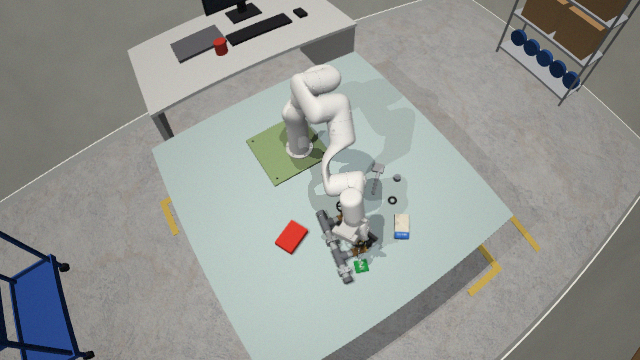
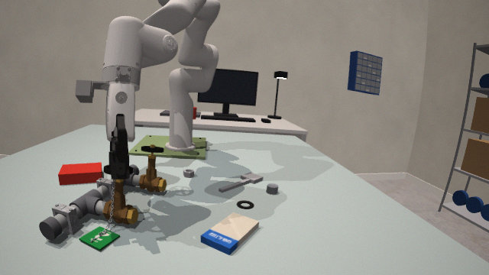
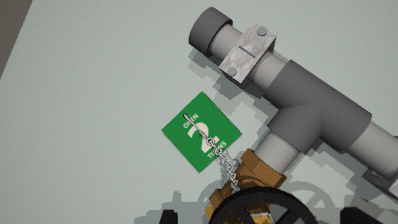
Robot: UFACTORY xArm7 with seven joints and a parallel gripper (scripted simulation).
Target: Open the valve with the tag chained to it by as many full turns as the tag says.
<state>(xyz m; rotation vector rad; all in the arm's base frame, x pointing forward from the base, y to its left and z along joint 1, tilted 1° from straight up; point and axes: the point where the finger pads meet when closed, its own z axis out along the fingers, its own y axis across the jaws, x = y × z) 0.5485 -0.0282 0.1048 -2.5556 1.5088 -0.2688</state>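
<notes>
My gripper is now 8 cm short of the green tag, 2 cm to the left of it and 10 cm above it. The rest, counted from my hand: box 1 cm ahead, 22 cm to the left, 10 cm below; nut 28 cm behind, 10 cm to the left, 10 cm below; red block 17 cm behind, 20 cm to the right, 9 cm below.
</notes>
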